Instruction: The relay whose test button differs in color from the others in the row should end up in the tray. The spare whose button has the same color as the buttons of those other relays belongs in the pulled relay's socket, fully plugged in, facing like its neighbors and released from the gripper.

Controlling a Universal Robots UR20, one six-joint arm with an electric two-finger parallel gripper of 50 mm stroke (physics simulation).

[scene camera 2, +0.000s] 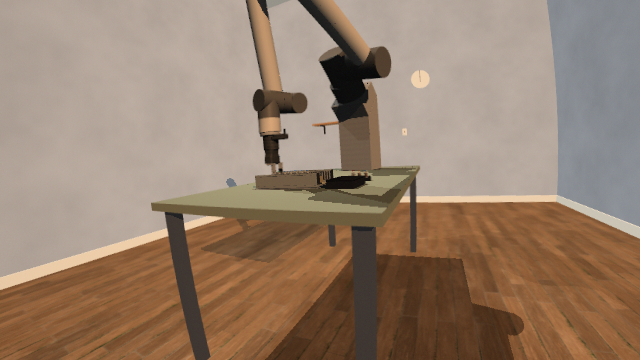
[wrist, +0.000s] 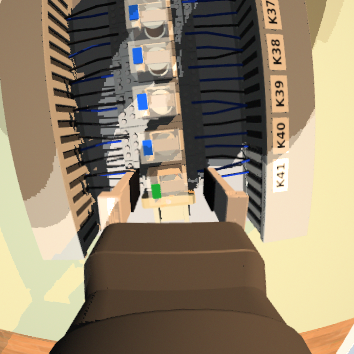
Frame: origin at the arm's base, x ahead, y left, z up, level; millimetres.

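Seen in the pictures: gripper, between the fingertips: (wrist: 171, 180); arm's base, origin of its link: (scene camera 2: 351, 93).
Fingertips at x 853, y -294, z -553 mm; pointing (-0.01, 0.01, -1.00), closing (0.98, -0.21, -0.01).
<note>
Offsets run from my fingertips to a thing's top centre. "pt": to the spot under its first point. Level surfaces: height alone.
A relay with a green test button {24 mm up, 4 mm back, 1 mm left} (wrist: 165, 183) sits at the near end of the row, beside the label K41, in the wrist view. The neighbouring relays {22 mm up, 1 mm back, 31 mm left} (wrist: 162, 145) {22 mm up, 2 mm ahead, 61 mm left} (wrist: 159, 101) {22 mm up, 5 mm ahead, 90 mm left} (wrist: 156, 56) have blue buttons and clear housings. My gripper (wrist: 171, 180) (scene camera 2: 277, 169) is open, with one finger on each side of the green-button relay and a gap on both sides. In the scene view the fingers are at the top of the relay block. A dark tray {12 mm down, 106 mm ahead, 347 mm left} (scene camera 2: 345, 183) lies beside the block, and small pale and red parts {pt 16 mm down, 73 mm back, 391 mm left} (scene camera 2: 360, 174) show behind it, too small to tell their button colors.
Slotted wire ducts {16 mm up, 91 mm back, 103 mm left} (wrist: 65, 135) {16 mm up, 102 mm ahead, 82 mm left} (wrist: 252, 135) flank the row, the right one carrying labels K37 to K41. Blue and black wires run between ducts and sockets. A pale end piece {pt 22 mm up, 4 mm back, 8 mm right} (wrist: 168, 201) borders the green-button relay. The block {pt 15 mm down, 124 mm ahead, 95 mm left} (scene camera 2: 287, 181) stands on the table {47 mm down} (scene camera 2: 225, 200).
</note>
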